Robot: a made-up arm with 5 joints.
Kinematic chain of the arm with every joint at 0, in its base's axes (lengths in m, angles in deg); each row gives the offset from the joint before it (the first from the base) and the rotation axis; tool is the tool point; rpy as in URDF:
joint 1: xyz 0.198 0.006 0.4 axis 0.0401 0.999 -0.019
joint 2: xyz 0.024 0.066 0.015 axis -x
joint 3: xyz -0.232 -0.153 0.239 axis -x
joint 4: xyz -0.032 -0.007 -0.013 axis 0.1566 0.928 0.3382
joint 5: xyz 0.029 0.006 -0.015 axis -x
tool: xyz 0.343 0.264 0.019 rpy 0 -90 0
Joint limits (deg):
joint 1: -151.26..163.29
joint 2: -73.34..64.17
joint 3: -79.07..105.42
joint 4: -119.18..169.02
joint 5: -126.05..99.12
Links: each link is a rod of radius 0.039 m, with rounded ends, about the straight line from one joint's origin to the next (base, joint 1, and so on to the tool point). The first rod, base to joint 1, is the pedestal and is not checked.
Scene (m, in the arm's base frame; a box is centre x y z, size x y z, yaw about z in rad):
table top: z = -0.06
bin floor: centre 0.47 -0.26 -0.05 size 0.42 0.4 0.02 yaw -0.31
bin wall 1: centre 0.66 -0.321 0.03 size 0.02 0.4 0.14 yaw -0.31
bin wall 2: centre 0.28 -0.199 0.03 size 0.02 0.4 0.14 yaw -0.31
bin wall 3: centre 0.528 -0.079 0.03 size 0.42 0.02 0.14 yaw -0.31
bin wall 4: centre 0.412 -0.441 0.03 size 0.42 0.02 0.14 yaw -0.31
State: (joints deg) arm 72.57 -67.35 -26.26 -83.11 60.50
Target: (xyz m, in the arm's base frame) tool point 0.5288 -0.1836 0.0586
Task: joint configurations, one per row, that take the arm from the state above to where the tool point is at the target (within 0.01 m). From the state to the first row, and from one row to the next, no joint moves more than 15 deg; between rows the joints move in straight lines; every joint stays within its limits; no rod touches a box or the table.
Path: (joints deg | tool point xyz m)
1: 83.74 -53.51 -20.80 -79.22 56.49 | 0.2669 -0.5065 0.2907
2: 94.91 -39.67 -15.34 -75.33 52.48 | 0.4140 -0.4424 0.2474
3: 106.08 -25.83 -9.87 -71.44 48.48 | 0.5073 -0.3291 0.1592
4: 117.25 -11.99 -4.41 -67.55 44.47 | 0.5288 -0.1836 0.0586

